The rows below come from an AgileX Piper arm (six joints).
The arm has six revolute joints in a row. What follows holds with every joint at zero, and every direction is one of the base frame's. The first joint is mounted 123 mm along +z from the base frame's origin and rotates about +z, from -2.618 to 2.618 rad. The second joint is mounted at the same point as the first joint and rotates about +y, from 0 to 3.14 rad. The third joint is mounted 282.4 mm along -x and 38.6 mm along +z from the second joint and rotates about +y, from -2.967 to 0 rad. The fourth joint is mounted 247.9 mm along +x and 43.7 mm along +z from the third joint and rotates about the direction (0.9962, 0, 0.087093), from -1.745 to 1.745 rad. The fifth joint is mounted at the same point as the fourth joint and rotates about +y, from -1.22 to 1.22 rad. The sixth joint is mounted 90.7 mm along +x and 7.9 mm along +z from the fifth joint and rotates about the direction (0.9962, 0, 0.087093), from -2.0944 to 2.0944 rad. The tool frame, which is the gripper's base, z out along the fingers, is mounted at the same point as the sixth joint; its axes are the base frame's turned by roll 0, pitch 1.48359 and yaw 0 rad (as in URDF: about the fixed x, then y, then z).
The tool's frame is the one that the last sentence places.
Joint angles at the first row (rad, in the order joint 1, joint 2, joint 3, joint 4, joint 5, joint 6):
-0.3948, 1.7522, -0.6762, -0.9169, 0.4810, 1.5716
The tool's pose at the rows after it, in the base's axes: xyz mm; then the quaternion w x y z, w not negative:
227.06, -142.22, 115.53, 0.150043, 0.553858, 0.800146, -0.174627
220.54, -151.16, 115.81, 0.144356, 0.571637, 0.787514, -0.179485
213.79, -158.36, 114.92, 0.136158, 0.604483, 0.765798, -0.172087
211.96, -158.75, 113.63, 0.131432, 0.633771, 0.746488, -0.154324
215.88, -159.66, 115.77, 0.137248, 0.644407, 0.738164, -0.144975
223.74, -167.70, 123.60, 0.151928, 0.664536, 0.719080, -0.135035
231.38, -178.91, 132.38, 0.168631, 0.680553, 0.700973, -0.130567
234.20, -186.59, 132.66, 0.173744, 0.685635, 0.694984, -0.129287
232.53, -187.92, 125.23, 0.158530, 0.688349, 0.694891, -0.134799
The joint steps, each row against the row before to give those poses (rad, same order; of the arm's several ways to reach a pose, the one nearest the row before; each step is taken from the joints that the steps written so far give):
-0.0331, -0.0022, 0.0000, 0.0120, 0.0323, -0.0019
-0.0398, -0.0011, 0.0000, 0.0047, 0.0072, -0.0010
-0.0416, 0.0000, 0.0000, 0.0452, -0.0026, -0.0008
-0.0152, 0.0000, 0.0000, 0.0660, -0.0129, -0.0001
0.0001, 0.0000, -0.0149, 0.0280, -0.0053, 0.0012
-0.0144, 0.0000, -0.0461, 0.0392, 0.0058, -0.0012
-0.0200, 0.0043, -0.0529, 0.0185, 0.0098, 0.0031
-0.0178, 0.0161, -0.0244, -0.0010, -0.0066, -0.0010
-0.0055, 0.0247, 0.0000, 0.0011, 0.0084, 0.0000

